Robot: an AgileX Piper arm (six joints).
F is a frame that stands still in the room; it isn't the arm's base.
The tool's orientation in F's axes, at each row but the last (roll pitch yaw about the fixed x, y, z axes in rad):
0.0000, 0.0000, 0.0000
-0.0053, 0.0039, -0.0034
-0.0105, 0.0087, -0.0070
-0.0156, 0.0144, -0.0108
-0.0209, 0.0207, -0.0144
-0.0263, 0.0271, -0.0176
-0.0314, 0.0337, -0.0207
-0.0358, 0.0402, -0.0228
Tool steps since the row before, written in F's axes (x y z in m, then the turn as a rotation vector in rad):
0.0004, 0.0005, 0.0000, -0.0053, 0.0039, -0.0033
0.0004, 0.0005, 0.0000, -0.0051, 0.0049, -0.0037
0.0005, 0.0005, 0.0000, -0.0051, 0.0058, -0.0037
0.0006, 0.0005, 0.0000, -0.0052, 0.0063, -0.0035
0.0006, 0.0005, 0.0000, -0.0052, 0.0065, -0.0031
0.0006, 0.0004, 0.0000, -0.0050, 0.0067, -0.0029
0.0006, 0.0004, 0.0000, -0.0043, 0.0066, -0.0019
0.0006, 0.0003, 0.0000, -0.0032, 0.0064, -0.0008
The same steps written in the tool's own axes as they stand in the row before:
0.0004, 0.0005, 0.0000, -0.0053, 0.0039, -0.0033
0.0004, 0.0005, 0.0000, -0.0051, 0.0049, -0.0037
0.0005, 0.0005, 0.0000, -0.0051, 0.0058, -0.0037
0.0006, 0.0005, 0.0000, -0.0052, 0.0063, -0.0035
0.0006, 0.0005, 0.0000, -0.0052, 0.0065, -0.0031
0.0006, 0.0004, 0.0000, -0.0050, 0.0067, -0.0029
0.0006, 0.0004, 0.0000, -0.0044, 0.0066, -0.0018
0.0006, 0.0003, 0.0000, -0.0033, 0.0064, -0.0007

